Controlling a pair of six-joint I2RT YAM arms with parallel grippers.
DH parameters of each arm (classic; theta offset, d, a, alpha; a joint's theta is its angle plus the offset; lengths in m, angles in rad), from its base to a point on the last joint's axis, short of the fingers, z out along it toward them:
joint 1: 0 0.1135 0.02 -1.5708
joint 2: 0 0 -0.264 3.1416
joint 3: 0.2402 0 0.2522 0
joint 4: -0.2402 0 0.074 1.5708
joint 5: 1.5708 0 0 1.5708
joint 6: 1.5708 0.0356 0 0
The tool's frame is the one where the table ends.
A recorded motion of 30 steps. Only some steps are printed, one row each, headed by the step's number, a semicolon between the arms.
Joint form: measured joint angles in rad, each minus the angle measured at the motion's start. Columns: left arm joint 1, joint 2, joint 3, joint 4, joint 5, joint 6; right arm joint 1, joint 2, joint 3, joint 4, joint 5, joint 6.
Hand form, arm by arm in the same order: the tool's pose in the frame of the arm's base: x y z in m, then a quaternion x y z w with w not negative. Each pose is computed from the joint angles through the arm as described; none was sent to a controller.
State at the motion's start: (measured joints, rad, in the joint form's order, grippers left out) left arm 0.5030 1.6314 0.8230 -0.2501 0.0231 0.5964; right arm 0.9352 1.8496 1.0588 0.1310 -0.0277 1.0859
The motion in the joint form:
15: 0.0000 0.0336 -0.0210 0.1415 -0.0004 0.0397; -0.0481 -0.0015 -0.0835 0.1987 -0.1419 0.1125
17: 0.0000 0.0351 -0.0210 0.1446 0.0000 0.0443; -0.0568 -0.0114 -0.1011 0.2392 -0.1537 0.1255
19: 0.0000 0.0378 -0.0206 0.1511 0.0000 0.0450; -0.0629 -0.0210 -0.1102 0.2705 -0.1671 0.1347
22: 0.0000 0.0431 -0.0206 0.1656 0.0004 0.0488; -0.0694 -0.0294 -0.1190 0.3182 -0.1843 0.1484
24: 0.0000 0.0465 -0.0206 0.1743 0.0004 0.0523; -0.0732 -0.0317 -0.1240 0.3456 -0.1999 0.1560
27: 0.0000 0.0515 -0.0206 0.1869 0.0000 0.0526; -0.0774 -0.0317 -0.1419 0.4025 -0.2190 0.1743
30: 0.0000 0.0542 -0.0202 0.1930 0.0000 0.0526; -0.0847 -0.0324 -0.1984 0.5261 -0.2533 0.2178
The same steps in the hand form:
15: 0.2733 0.1494 0.1387 0.06688 0.95305 0.15001 0.25438; 0.2411 0.3054 0.1619 0.09339 0.86369 0.46022 0.18306
17: 0.2736 0.1496 0.1385 0.06913 0.95266 0.15085 0.25478; 0.2422 0.3021 0.1642 0.09722 0.85485 0.47483 0.18526
19: 0.2742 0.1499 0.1382 0.06944 0.95201 0.15203 0.25641; 0.2432 0.3003 0.1680 0.09762 0.84637 0.48909 0.18687
22: 0.2755 0.1506 0.1376 0.07126 0.95049 0.15475 0.25990; 0.2446 0.2990 0.1732 0.09729 0.83357 0.50965 0.18962
24: 0.2763 0.1510 0.1371 0.07290 0.94956 0.15659 0.26174; 0.2453 0.2984 0.1753 0.09538 0.82674 0.52140 0.18852
27: 0.2773 0.1516 0.1364 0.07293 0.94839 0.15877 0.26464; 0.2452 0.2969 0.1757 0.09527 0.81555 0.53940 0.18666
30: 0.2779 0.1520 0.1361 0.07291 0.94780 0.15976 0.26615; 0.2419 0.2906 0.1719 0.09802 0.79512 0.57099 0.17930

